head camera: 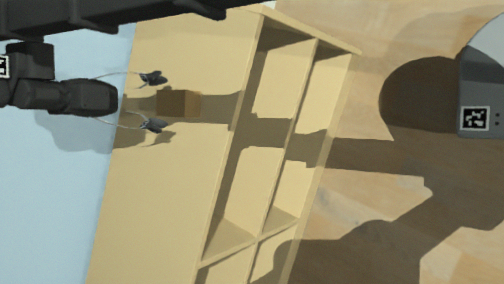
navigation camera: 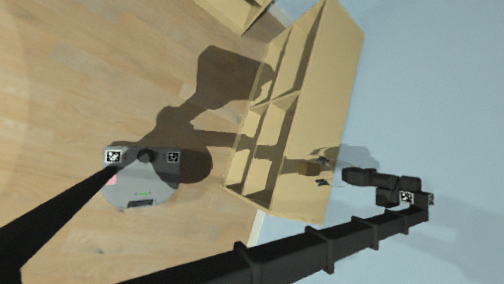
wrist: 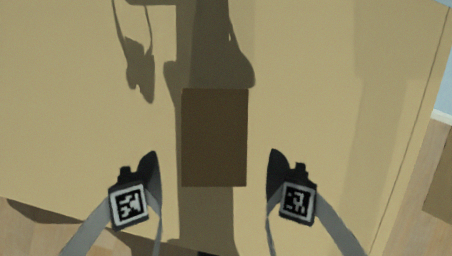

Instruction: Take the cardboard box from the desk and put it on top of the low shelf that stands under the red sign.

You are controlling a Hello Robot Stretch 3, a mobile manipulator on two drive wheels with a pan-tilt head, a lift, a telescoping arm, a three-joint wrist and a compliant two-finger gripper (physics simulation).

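Pixels of known places: gripper, fingertip midpoint: (head camera: 164, 102) (navigation camera: 316, 170); robot's base at its link origin: (navigation camera: 145, 155).
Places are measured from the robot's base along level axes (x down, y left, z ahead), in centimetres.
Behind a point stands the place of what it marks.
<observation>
The brown cardboard box (head camera: 171, 103) @(x -66.1, y -67.3, z -2.1 cm) (navigation camera: 309, 168) @(x -66.1, y -65.1, z -1.7 cm) (wrist: 214, 137) rests on the top board of the low tan shelf (head camera: 170, 200) @(x -61.0, y -72.6, z 21.3 cm) (navigation camera: 325, 100) @(x -61.1, y -81.6, z 34.2 cm) (wrist: 310, 75), near one end of it. My gripper (head camera: 155, 102) @(x -69.5, y -65.8, z -2.1 cm) (navigation camera: 322, 172) @(x -69.5, y -65.8, z -2.1 cm) (wrist: 214, 169) @(x -69.5, y -65.8, z -2.1 cm) is open, with its fingers spread wider than the box. In the wrist view one fingertip stands on each side of the box's near part, with a gap on both sides. The red sign and the desk do not show in these views.
My wheeled base (head camera: 472, 90) @(x -16.0, y -13.8, z -7.0 cm) (navigation camera: 142, 182) @(x -16.0, y 0.6, z -13.2 cm) stands on the wooden floor, on the shelf's open-compartment side. Another tan shelf unit (navigation camera: 227, 15) @(x -7.9, y -43.8, z 98.5 cm) shows at the top of the navigation view. My black telescoping arm (navigation camera: 290, 250) @(x -104.7, y -17.8, z -8.2 cm) extends past the shelf's end. A light blue wall lies behind the shelf.
</observation>
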